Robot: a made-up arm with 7 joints. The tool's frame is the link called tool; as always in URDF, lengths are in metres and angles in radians. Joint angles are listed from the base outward.
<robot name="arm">
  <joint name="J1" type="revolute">
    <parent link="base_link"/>
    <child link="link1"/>
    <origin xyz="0 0 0.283"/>
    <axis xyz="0 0 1"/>
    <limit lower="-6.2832" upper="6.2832"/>
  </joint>
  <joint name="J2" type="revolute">
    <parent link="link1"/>
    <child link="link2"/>
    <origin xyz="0 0 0" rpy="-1.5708 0 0"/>
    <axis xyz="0 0 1"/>
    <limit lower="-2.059" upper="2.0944"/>
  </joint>
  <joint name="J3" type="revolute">
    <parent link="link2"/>
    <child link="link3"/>
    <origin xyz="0 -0.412 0" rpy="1.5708 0 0"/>
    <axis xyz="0 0 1"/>
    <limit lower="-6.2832" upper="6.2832"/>
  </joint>
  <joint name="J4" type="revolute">
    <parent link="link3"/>
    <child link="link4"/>
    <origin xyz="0.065 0 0" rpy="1.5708 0 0"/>
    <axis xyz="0 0 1"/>
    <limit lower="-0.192" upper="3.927"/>
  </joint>
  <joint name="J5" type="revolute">
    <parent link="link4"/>
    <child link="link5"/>
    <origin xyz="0.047 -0.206 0" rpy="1.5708 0 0"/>
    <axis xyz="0 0 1"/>
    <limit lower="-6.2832" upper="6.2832"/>
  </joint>
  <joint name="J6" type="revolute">
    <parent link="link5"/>
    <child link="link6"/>
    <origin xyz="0 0 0" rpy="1.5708 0 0"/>
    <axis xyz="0 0 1"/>
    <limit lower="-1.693" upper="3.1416"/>
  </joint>
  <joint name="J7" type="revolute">
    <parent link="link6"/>
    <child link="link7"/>
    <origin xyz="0.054 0.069 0" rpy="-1.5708 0 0"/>
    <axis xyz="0 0 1"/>
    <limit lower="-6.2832" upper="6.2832"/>
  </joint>
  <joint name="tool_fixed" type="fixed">
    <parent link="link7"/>
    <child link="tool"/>
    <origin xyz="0 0 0"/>
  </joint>
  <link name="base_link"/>
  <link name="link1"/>
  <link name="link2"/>
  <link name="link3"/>
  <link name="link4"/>
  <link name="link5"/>
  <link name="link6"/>
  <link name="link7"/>
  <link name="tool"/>
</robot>
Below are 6 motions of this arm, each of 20 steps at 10 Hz.
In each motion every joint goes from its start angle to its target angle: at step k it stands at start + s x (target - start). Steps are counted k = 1, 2, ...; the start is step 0. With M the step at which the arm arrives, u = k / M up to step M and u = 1 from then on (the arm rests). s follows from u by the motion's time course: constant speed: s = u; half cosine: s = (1 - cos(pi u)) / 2; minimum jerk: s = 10 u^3 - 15 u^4 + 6 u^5.
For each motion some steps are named. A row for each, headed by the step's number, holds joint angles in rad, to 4 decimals.
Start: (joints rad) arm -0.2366 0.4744 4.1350 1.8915 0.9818 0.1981 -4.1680
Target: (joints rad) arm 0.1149 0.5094 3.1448 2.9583 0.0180 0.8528 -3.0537
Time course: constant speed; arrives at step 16
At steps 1, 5, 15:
1: -0.2146 0.4766 4.0731 1.9582 0.9216 0.2390 -4.0984
5: -0.1268 0.4853 3.8256 2.2249 0.6806 0.4027 -3.8198
15: 0.0929 0.5072 3.2067 2.8916 0.0782 0.8119 -3.1233

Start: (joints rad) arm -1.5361 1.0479 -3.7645 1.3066 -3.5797 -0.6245 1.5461
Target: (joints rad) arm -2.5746 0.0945 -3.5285 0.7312 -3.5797 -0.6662 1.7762
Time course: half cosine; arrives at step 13
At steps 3, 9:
3: -1.6667 0.9280 -3.7348 1.2342 -3.5797 -0.6297 1.5750
9: -2.3503 0.3004 -3.5795 0.8555 -3.5797 -0.6572 1.7265

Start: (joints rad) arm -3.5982 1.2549 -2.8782 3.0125 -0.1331 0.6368 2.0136
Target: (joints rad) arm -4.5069 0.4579 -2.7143 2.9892 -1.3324 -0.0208 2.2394
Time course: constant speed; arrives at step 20
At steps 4, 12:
4: -3.7799 1.0955 -2.8454 3.0078 -0.3730 0.5053 2.0588
12: -4.1434 0.7767 -2.7799 2.9985 -0.8527 0.2422 2.1491

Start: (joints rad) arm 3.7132 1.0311 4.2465 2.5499 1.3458 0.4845 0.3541
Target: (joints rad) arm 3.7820 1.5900 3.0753 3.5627 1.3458 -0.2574 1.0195
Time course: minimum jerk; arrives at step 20
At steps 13, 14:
13: 3.7658 1.4586 3.3507 3.3245 1.3458 -0.0829 0.8630
14: 3.7708 1.4989 3.2663 3.3975 1.3458 -0.1364 0.9110

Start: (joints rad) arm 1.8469 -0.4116 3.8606 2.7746 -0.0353 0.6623 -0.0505
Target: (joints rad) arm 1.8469 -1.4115 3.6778 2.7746 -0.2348 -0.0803 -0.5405
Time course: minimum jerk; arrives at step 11
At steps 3, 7, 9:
3: 1.8469 -0.5405 3.8370 2.7746 -0.0610 0.5666 -0.1137
7: 1.8469 -1.1548 3.7247 2.7746 -0.1836 0.1103 -0.4147
9: 1.8469 -1.3666 3.6860 2.7746 -0.2258 -0.0470 -0.5185

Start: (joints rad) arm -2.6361 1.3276 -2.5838 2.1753 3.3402 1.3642 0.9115
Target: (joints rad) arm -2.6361 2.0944 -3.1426 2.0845 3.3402 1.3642 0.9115
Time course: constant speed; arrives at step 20
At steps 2, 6, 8, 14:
2: -2.6361 1.4043 -2.6397 2.1662 3.3402 1.3642 0.9115
6: -2.6361 1.5576 -2.7514 2.1481 3.3402 1.3642 0.9115
8: -2.6361 1.6343 -2.8073 2.1390 3.3402 1.3642 0.9115
14: -2.6361 1.8644 -2.9750 2.1117 3.3402 1.3642 0.9115

